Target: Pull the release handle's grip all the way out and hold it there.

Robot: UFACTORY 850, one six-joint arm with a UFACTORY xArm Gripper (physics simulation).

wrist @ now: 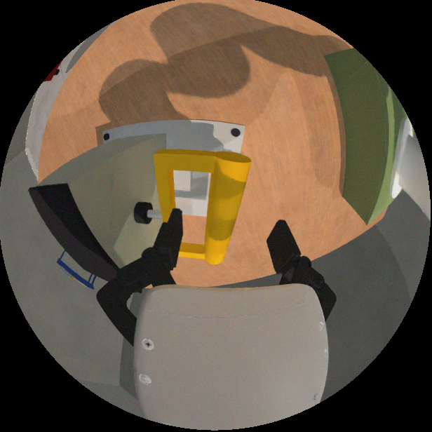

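Observation:
The yellow release handle is a rectangular frame with a thick round grip bar on its right side. A short metal rod with a black collar joins its left side to a pale housing with a black face. My gripper is open and empty, its fingers wide apart. The left fingertip overlaps the lower left part of the handle's frame in the view and hides some of it. The grip bar shows between the two fingers, nearer the left one. Whether a finger touches the handle I cannot tell.
A grey mounting plate with dark bolts lies behind the handle on the wooden table top. A green block stands at the right, beside a pale cylindrical part. A blue wire-like frame shows at the lower left, beyond the table.

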